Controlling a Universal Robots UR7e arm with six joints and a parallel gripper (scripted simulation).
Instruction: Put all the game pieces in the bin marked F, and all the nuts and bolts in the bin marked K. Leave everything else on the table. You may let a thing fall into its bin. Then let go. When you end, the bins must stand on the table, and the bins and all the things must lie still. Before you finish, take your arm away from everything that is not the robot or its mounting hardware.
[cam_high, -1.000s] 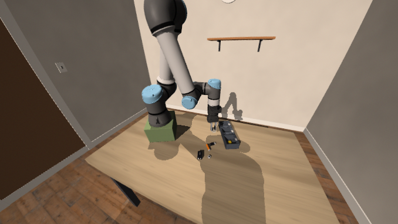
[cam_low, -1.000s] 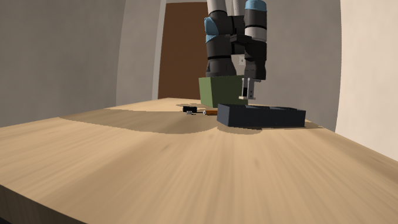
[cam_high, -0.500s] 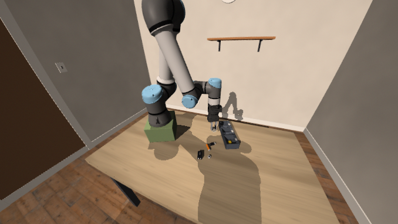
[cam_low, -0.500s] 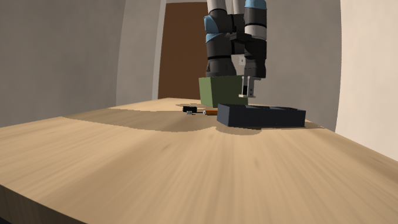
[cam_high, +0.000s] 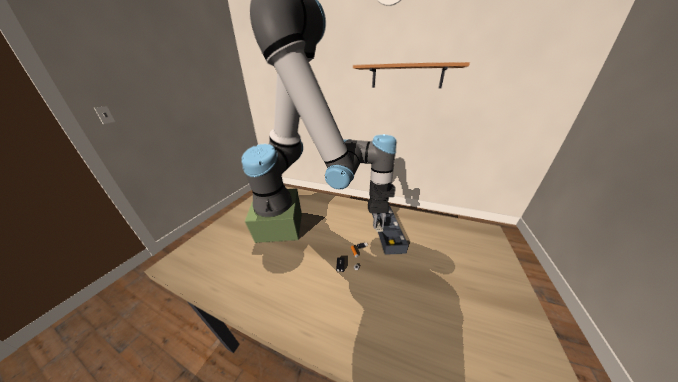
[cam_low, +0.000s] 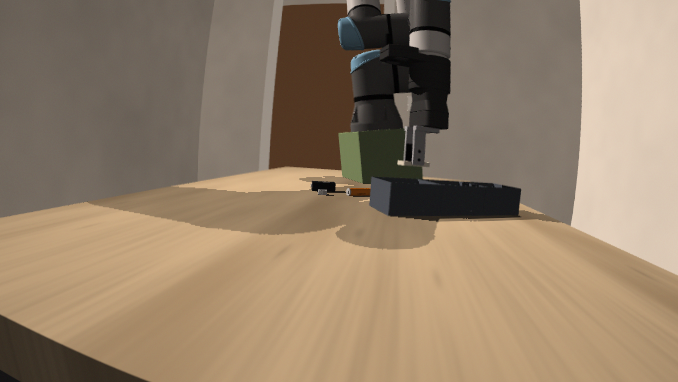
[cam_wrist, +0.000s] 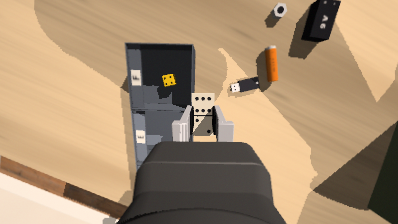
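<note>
The yellow die is 70 mm below my hand and 60 mm ahead of it. From my hand the other things lie so: white domino 10 mm below; then black USB stick 80 mm below, 60 mm to the right, 40 mm behind; then dark bin row 70 mm to the left, 60 mm below, 20 mm ahead.
</note>
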